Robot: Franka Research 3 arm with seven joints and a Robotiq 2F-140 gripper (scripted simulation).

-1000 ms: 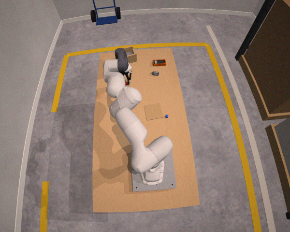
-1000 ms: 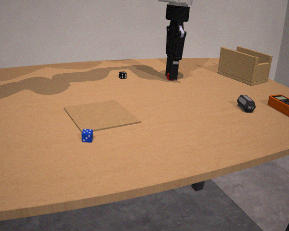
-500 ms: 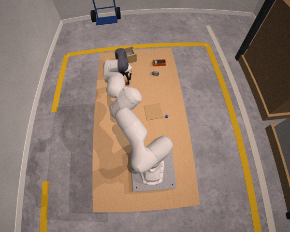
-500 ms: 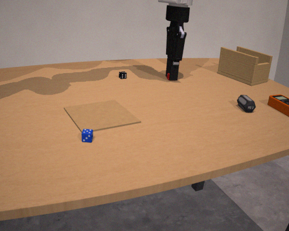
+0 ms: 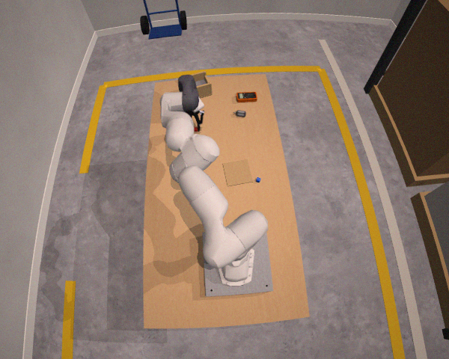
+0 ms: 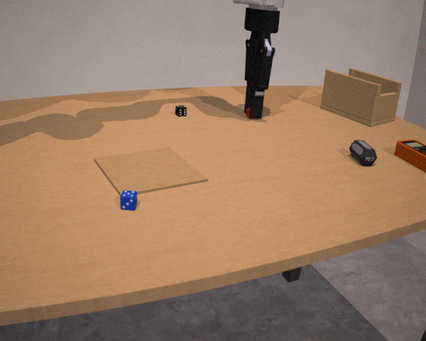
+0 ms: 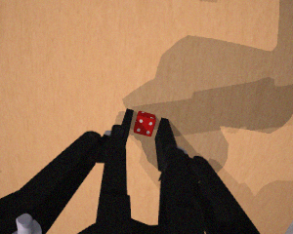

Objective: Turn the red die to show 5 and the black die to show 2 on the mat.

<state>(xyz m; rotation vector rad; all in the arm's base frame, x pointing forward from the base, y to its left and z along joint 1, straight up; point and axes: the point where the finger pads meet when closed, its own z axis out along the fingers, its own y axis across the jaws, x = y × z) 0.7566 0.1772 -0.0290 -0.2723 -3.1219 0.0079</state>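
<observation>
My hand is 3 cm above the red die. The rest, counted from my hand: dark grey device: 27 cm to the right, 9 cm ahead, 2 cm below; black die: 16 cm behind, 4 cm to the left, 3 cm below; wooden box: 32 cm ahead, 1 cm to the right, 1 cm above.
</observation>
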